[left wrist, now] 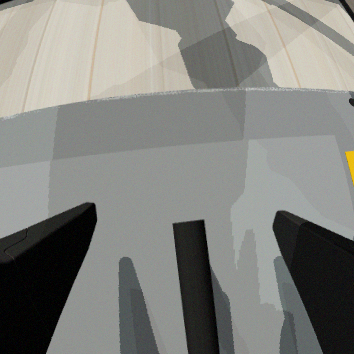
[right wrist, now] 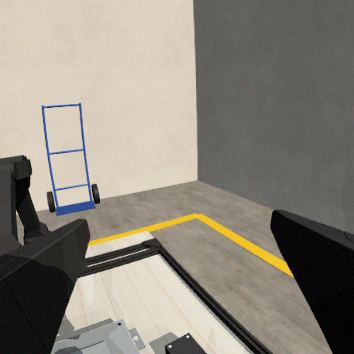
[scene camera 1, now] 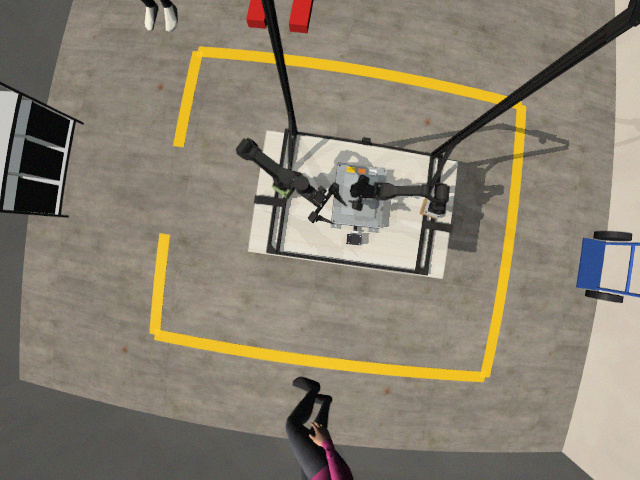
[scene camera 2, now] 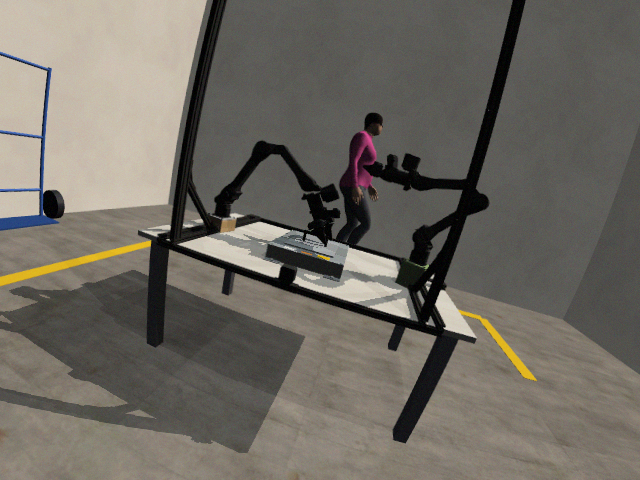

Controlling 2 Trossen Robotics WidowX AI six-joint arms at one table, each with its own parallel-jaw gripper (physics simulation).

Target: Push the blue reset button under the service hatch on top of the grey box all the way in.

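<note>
The grey box (scene camera 1: 361, 222) (scene camera 2: 305, 259) (left wrist: 150, 120) (right wrist: 100, 345) lies mid-table. A lighter grey panel (left wrist: 145, 185) shows on its top in the left wrist view; I cannot tell its state as the hatch. The blue button does not show in any view. My left gripper (scene camera 2: 315, 240) (left wrist: 187, 216) is open and points down low over the box top. A black upright rod (left wrist: 195, 285) stands between its spread fingers, apart from both; shadows of fingers and rod fall on the box. My right gripper (scene camera 1: 339, 213) (scene camera 2: 366, 166) (right wrist: 180, 224) is open and empty, held high above the table and roughly level.
A small black box (scene camera 1: 354, 238) (right wrist: 185, 345) lies beside the grey box. A yellow label (scene camera 1: 351, 169) (scene camera 2: 324, 257) is near the box edge. A green block (scene camera 2: 412, 272) and a wooden block (scene camera 2: 224, 223) are at the arm bases. Black frame posts (scene camera 2: 193, 124) rise from the table. A person (scene camera 2: 361, 155) stands beyond.
</note>
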